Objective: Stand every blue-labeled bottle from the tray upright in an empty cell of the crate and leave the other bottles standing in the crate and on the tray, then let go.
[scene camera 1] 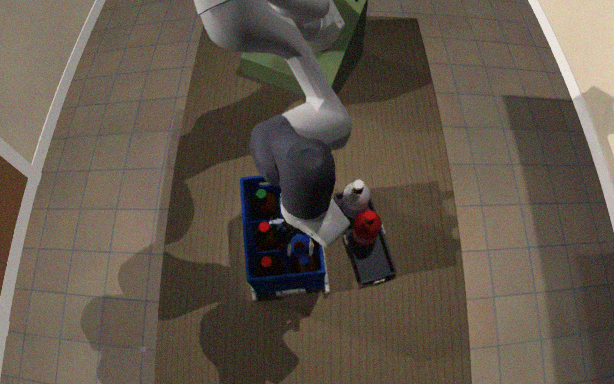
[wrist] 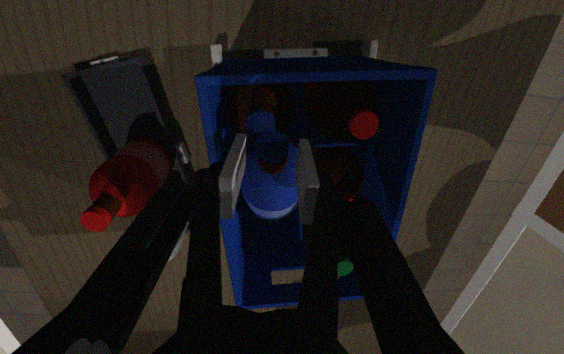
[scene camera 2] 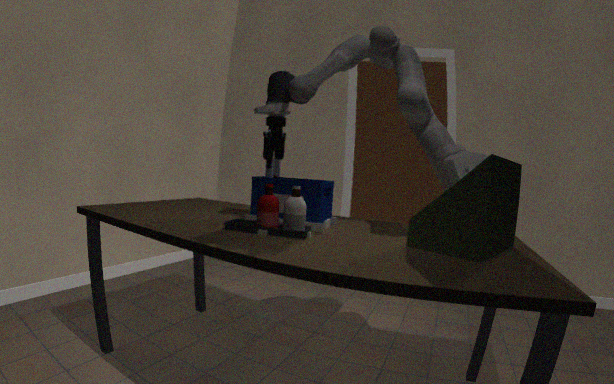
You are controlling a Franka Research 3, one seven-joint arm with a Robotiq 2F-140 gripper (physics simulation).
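A blue-labeled bottle [scene camera 1: 301, 241] [wrist: 270, 187] stands in the middle cell of the blue crate [scene camera 1: 267, 285] [scene camera 2: 320, 200] [wrist: 315, 76], in the column nearer the tray. My gripper [scene camera 1: 301, 247] [scene camera 2: 273, 172] [wrist: 271, 153] is partly open and holds nothing. Its fingers point down at the crate's rim height, on either side of the bottle's top in the wrist view. The black tray [scene camera 1: 374, 262] [scene camera 2: 239, 225] [wrist: 117, 102] bears a red bottle [scene camera 1: 367, 227] [scene camera 2: 268, 206] [wrist: 132, 175] and a white bottle [scene camera 1: 356, 197] [scene camera 2: 295, 210], both upright.
Other amber bottles stand in the crate: a blue-capped one [scene camera 1: 303, 260] [wrist: 260, 121], two red-capped ones and a green-capped one [scene camera 1: 261, 193] [wrist: 344, 268]. The cell beyond the blue-labeled bottle looks empty in the wrist view. The green robot base [scene camera 1: 272, 70] [scene camera 2: 465, 215] stands at the table's far end.
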